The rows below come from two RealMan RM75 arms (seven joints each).
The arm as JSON. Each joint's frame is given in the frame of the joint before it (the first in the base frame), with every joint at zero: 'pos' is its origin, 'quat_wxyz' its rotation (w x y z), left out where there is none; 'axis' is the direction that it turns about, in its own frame. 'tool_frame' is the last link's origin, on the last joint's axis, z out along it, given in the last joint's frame.
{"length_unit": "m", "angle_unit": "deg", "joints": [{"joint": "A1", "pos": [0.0, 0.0, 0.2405], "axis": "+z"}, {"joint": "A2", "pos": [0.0, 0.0, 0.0], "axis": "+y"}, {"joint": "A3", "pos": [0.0, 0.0, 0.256], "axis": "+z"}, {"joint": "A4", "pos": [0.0, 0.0, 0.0], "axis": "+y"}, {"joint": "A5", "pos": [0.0, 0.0, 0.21], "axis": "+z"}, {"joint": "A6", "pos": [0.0, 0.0, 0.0], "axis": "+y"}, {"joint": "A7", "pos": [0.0, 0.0, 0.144], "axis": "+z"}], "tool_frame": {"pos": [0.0, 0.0, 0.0]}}
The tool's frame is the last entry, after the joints.
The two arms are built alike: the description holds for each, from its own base.
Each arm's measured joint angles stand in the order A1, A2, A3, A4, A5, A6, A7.
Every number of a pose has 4 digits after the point. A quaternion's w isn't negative.
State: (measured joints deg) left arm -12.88 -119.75 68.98 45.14 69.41 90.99 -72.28; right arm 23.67 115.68 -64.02 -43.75 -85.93 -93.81 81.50
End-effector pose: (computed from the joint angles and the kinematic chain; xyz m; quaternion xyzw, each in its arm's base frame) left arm -0.2322 0.2777 0.0063 -0.8672 -0.1604 -0.4469 0.1503; right arm 0.2214 0.3088 0.0114 -0.9261 0.1534 0.3397 0.0589
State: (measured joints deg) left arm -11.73 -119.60 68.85 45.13 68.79 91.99 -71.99; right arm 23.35 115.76 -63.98 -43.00 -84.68 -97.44 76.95
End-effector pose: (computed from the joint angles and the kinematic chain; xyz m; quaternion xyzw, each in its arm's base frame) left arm -0.2365 0.2719 0.0091 -0.8637 -0.1624 -0.4520 0.1530; right arm 0.2188 0.2996 0.0127 -0.9255 0.1136 0.3581 0.0477
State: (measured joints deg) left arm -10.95 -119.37 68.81 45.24 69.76 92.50 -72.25; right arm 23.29 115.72 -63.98 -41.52 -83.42 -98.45 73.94
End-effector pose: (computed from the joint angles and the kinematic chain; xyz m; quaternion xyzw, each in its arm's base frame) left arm -0.2411 0.2670 0.0089 -0.8670 -0.1671 -0.4451 0.1490; right arm 0.2199 0.2967 0.0125 -0.9222 0.0979 0.3705 0.0513
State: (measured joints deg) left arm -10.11 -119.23 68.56 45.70 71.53 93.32 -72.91; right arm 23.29 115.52 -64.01 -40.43 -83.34 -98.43 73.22
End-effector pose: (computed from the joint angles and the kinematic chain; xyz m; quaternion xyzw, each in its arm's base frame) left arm -0.2453 0.2609 0.0081 -0.8725 -0.1720 -0.4354 0.1402; right arm 0.2231 0.2957 0.0115 -0.9218 0.1008 0.3705 0.0526
